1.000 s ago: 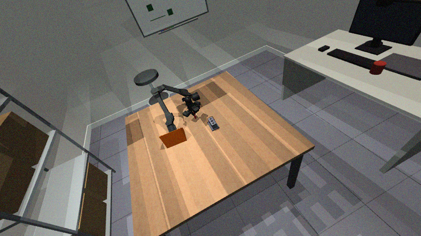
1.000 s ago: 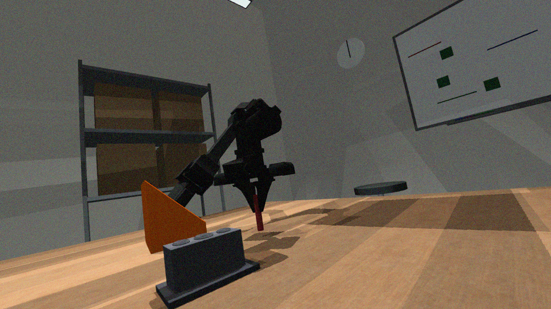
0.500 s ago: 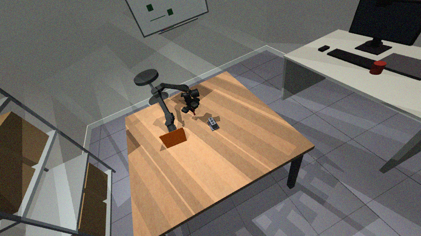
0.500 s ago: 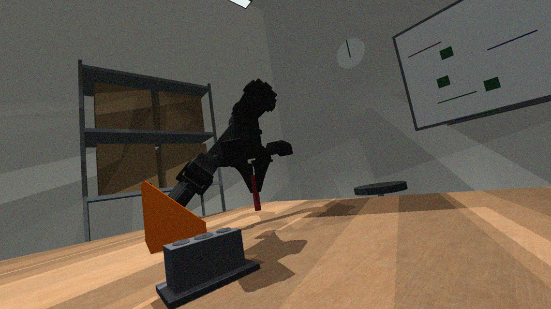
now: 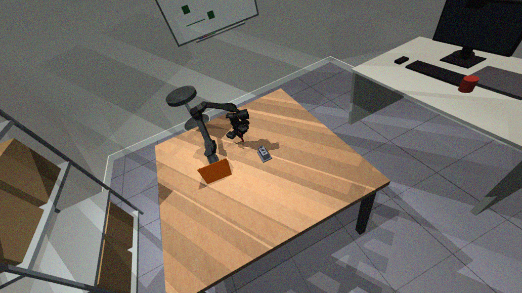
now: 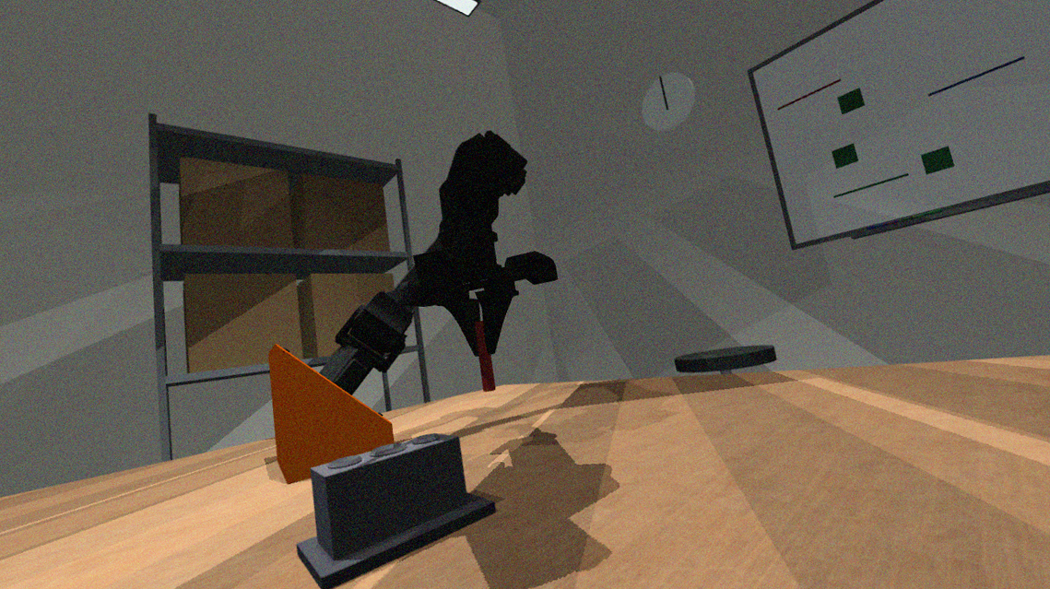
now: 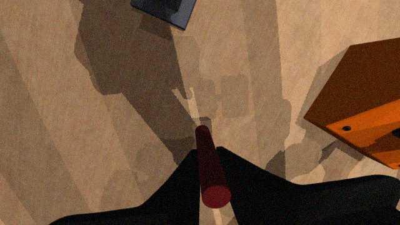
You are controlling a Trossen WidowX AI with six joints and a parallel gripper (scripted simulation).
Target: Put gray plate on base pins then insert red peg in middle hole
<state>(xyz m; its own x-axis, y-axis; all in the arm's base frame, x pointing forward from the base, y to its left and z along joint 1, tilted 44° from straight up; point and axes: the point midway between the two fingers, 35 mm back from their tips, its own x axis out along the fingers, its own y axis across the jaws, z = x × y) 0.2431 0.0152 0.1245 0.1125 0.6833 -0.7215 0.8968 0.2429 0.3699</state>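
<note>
Right now my gripper tip is 16 cm to the left of the gray plate, 9 cm short of it and 7 cm above it. The rest, counted from my gripper tip: base: 16 cm to the right, 11 cm below, 9 cm ahead; red peg: right at my gripper tip.
</note>
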